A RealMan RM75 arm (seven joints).
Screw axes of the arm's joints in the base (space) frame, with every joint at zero. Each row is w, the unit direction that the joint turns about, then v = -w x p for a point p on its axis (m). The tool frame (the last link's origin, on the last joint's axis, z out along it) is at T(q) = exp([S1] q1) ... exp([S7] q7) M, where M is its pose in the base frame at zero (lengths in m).
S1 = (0, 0, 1, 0.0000, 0.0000, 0.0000)
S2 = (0, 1, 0, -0.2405, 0.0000, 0.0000)
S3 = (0, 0, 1, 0.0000, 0.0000, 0.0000)
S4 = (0, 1, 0, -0.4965, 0.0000, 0.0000)
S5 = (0, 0, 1, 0.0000, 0.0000, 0.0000)
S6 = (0, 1, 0, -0.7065, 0.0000, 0.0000)
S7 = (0, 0, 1, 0.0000, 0.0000, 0.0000)
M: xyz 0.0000 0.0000 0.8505 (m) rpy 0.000 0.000 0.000 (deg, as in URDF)
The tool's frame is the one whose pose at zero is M.
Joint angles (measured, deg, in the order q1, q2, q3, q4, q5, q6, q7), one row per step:
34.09, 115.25, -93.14, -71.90, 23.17, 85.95, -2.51
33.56, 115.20, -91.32, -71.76, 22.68, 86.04, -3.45
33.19, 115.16, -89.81, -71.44, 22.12, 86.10, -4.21
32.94, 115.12, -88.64, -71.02, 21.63, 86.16, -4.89
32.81, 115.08, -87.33, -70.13, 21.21, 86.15, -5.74
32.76, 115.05, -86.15, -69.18, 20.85, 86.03, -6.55
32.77, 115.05, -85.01, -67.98, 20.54, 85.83, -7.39
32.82, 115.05, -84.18, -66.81, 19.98, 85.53, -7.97
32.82, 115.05, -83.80, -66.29, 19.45, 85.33, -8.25
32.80, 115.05, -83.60, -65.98, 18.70, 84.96, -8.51
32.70, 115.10, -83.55, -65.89, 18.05, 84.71, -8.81
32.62, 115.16, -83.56, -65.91, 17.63, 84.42, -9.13
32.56, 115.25, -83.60, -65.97, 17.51, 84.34, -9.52
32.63, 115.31, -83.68, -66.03, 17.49, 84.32, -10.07
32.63, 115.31, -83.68, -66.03, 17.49, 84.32, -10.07
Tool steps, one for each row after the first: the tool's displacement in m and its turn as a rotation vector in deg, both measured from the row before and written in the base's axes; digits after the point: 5 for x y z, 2 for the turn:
0.00563, 0.00096, 0.00579, 0.81, 0.19, -0.73
0.00543, 0.00072, 0.00482, 0.66, -0.03, -0.71
0.00487, 0.00031, 0.00366, 0.39, -0.15, -0.62
0.00596, 0.00022, 0.00324, 0.22, -0.11, -0.83
0.00542, 0.00029, 0.00255, 0.16, -0.06, -0.71
0.00575, -0.00002, 0.00171, 0.02, -0.02, -0.79
0.00555, 0.00002, 0.00133, 0.06, -0.34, -0.69
0.00305, 0.00014, 0.00109, 0.10, -0.41, -0.25
0.00253, 0.00073, 0.00134, 0.21, -0.66, 0.12
0.00180, 0.00017, 0.00078, 0.02, -0.59, 0.24
0.00076, 0.00040, 0.00032, -0.01, -0.37, 0.41
-0.00003, -0.00015, -0.00045, -0.26, -0.10, 0.35
-0.00090, 0.00030, -0.00050, -0.44, -0.08, 0.55
0.00000, 0.00000, 0.00000, 0.00, 0.00, 0.00

